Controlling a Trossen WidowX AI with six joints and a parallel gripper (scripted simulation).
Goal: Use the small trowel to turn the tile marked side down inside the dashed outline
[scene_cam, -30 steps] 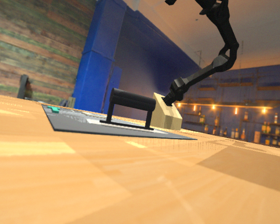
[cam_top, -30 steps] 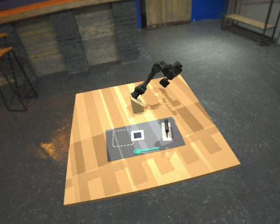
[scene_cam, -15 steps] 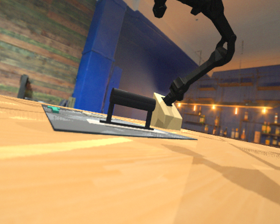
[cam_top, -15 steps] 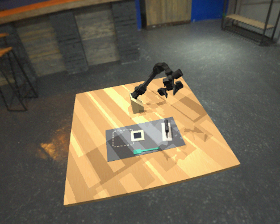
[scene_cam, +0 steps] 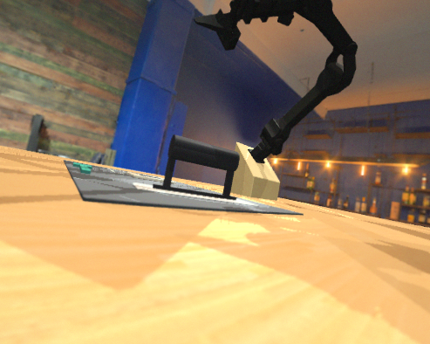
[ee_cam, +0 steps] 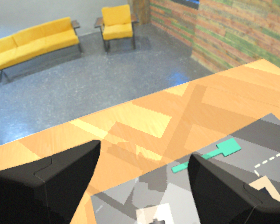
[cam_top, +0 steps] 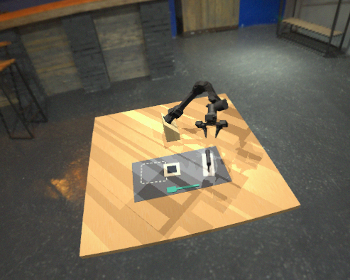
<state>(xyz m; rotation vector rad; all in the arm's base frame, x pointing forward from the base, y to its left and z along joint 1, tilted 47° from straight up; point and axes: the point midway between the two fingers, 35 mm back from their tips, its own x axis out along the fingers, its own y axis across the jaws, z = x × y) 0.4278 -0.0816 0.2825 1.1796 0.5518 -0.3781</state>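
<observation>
My gripper tip is now 280 mm above the trowel, 50 mm past it and 10 mm to the right of it. The rest, counted from my gripper tip: grey mat (340 mm below, 190 mm to the right, 90 mm behind); tile (310 mm below, 230 mm to the right, 120 mm behind); teal flat tool (310 mm below, 230 mm to the right, 40 mm ahead).
</observation>
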